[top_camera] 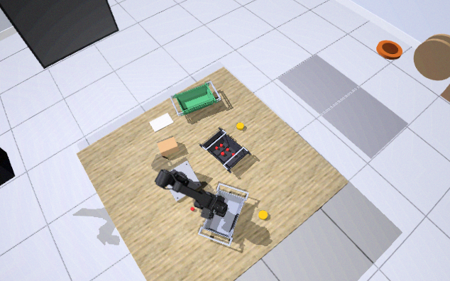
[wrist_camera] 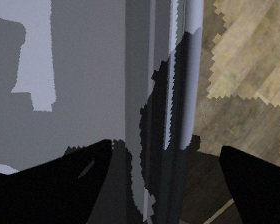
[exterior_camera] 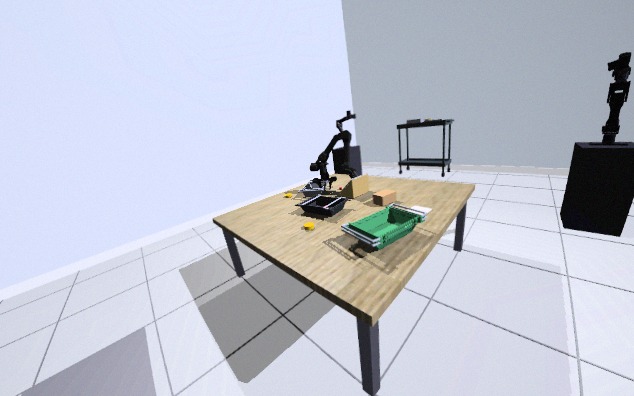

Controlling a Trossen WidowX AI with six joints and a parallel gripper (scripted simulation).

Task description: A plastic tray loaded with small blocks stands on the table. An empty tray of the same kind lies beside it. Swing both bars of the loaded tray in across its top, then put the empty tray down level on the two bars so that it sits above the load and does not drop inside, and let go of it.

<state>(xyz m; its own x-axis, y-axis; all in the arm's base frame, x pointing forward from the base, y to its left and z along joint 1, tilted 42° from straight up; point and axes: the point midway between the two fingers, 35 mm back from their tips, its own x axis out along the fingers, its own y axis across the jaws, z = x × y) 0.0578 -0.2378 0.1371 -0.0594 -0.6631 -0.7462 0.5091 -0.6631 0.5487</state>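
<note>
Right now the grey tray is 70 mm to the right of my gripper tip, 40 mm ahead of it and 30 mm above it. The rest, counted from my gripper tip: tan box (530 mm to the left, 40 mm ahead, 20 mm above); small red cube (80 mm to the left, 80 mm behind); white card (750 mm to the left, 110 mm ahead, 10 mm below).
</note>
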